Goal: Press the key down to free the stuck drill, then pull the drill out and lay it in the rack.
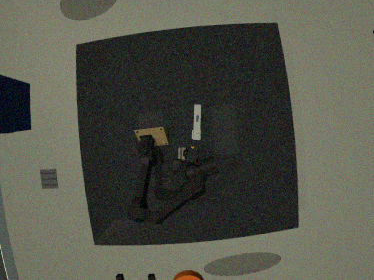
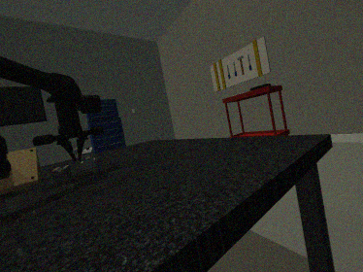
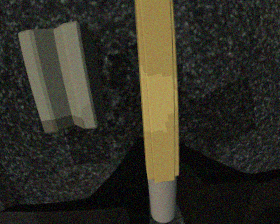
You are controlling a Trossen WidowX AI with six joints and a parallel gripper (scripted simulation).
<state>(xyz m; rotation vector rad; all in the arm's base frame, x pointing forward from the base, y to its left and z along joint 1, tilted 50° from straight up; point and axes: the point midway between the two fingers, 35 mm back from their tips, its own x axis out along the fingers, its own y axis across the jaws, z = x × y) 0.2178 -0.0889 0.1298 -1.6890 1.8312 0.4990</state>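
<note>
Now: the rack 50 mm to the left of my gripper tip, 50 mm behind it and 40 mm below it. Round my gripper tip: block (200 mm to the left, 50 mm ahead, 10 mm below).
</note>
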